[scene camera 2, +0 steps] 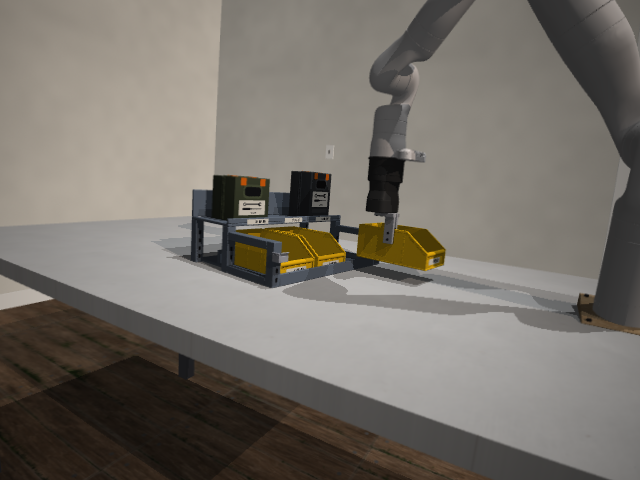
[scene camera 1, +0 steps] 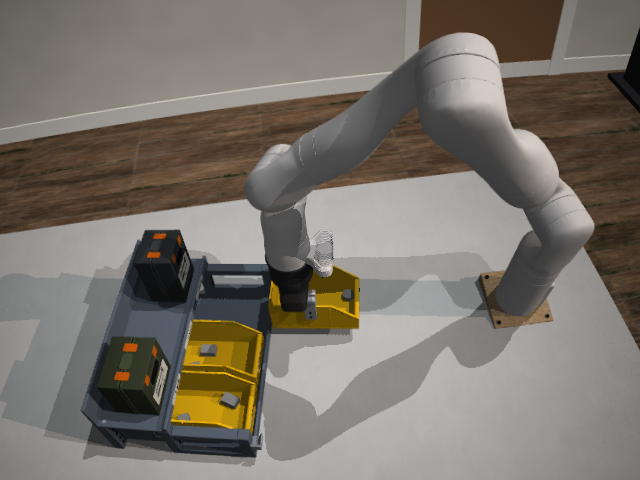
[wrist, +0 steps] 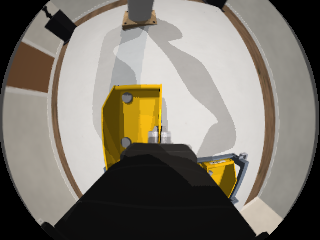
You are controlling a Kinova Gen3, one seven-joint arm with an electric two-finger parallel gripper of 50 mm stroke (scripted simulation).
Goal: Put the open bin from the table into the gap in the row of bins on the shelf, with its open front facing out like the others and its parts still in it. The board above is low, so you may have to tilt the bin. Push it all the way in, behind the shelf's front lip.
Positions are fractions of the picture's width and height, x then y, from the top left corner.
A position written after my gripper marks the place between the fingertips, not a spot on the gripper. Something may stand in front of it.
I see my gripper (scene camera 2: 0.61, 0.51).
My gripper also shows in scene camera 1 (scene camera 1: 0.49, 0.66) and in the wrist view (wrist: 0.50, 0.55).
